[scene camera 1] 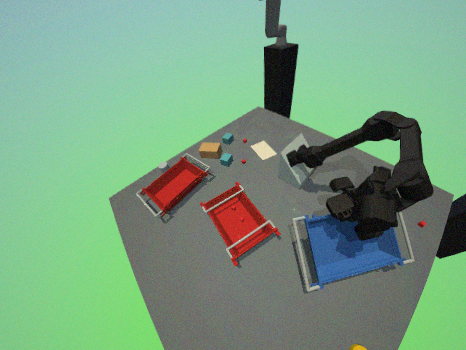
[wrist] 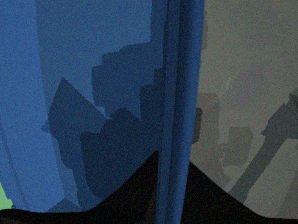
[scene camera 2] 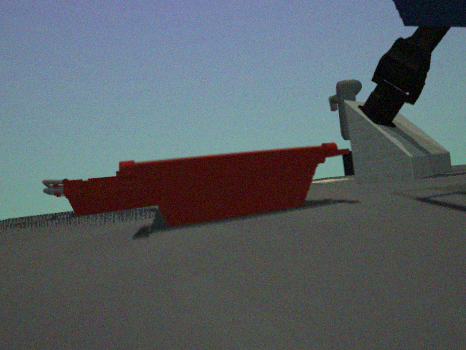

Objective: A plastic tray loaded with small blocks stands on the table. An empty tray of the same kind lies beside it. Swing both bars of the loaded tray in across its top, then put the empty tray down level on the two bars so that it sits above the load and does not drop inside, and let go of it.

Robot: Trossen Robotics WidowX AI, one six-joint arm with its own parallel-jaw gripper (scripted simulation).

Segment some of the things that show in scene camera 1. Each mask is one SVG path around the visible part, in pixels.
My gripper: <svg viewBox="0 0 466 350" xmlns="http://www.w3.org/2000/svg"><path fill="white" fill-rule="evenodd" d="M354 226L359 240L362 241L380 237L384 233L383 231L372 232L362 229L359 224ZM333 179L329 183L330 188L335 192L342 189L343 193L328 198L326 200L326 208L336 220L341 222L346 220L358 222L360 201L362 199L358 194L359 186L356 189L352 189L355 185L349 180L349 177Z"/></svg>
A blue tray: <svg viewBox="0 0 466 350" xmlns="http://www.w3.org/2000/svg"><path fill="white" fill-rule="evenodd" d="M402 212L399 212L398 215L410 260L406 260L406 258L401 259L401 251L399 250L394 227L383 231L384 233L380 237L362 241L359 240L354 230L354 226L358 224L357 221L349 222L349 220L341 222L332 217L331 214L317 217L312 215L312 219L309 219L308 215L293 218L293 229L298 243L297 248L301 259L306 291L311 292L319 288L323 289L323 283L330 284L331 281L358 275L388 265L392 266L395 263L399 266L404 266L404 264L415 262ZM295 221L304 220L306 224L306 232L310 242L315 274L318 283L311 284L311 287L309 287L307 270L303 260L304 256Z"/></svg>
